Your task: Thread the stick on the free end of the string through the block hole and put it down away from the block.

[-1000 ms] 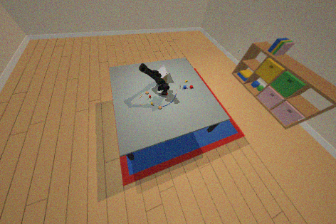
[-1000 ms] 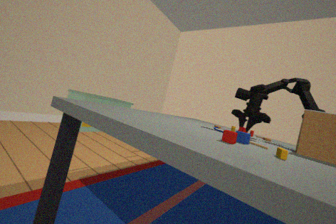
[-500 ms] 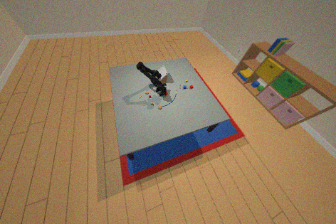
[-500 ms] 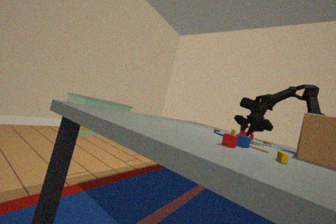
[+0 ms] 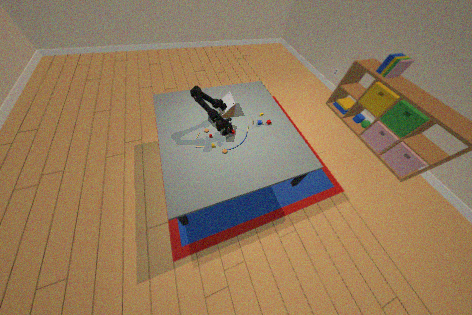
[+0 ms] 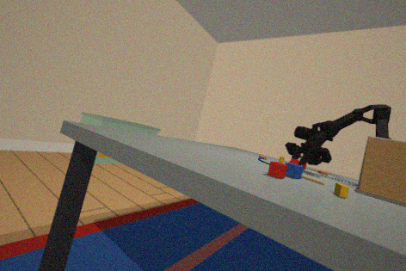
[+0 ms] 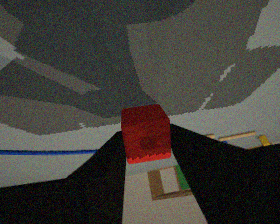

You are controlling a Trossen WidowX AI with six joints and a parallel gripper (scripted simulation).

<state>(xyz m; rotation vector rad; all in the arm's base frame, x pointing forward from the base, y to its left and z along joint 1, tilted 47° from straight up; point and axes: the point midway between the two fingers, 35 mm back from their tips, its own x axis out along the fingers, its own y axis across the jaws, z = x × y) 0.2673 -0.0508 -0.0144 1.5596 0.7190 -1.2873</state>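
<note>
Right now the red cube is right at my gripper tip. Also, from my gripper tip: yellow block (390 mm to the left, 150 mm behind, 10 mm below); then round button (170 mm ahead, 130 mm to the right, 20 mm below); then blue cube (310 mm to the left, 40 mm behind, 10 mm below).
</note>
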